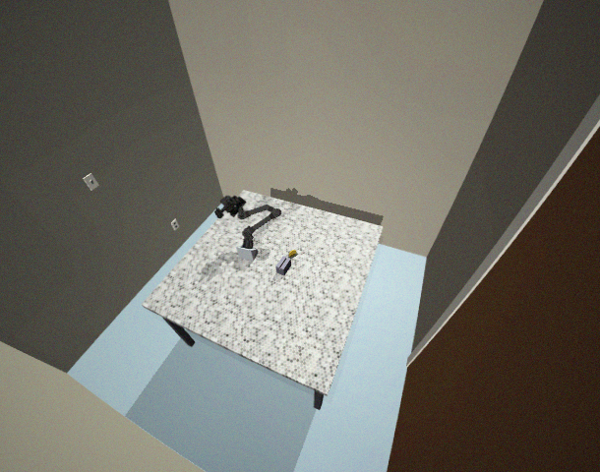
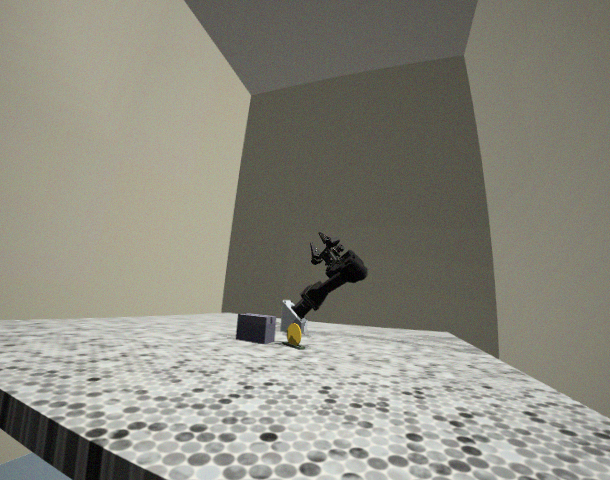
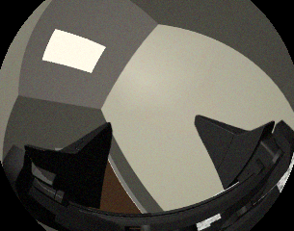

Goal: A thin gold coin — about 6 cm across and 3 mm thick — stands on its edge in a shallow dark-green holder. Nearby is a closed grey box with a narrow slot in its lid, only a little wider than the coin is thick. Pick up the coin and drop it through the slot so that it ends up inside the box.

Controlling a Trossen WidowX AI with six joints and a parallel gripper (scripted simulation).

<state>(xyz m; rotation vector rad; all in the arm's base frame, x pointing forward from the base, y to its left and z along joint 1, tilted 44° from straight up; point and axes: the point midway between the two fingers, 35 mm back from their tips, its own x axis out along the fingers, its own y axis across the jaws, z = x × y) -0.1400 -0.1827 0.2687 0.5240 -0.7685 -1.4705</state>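
Now: gripper tip 45 cm short of the coin, 39 cm above it and 3 cm to the right of it.
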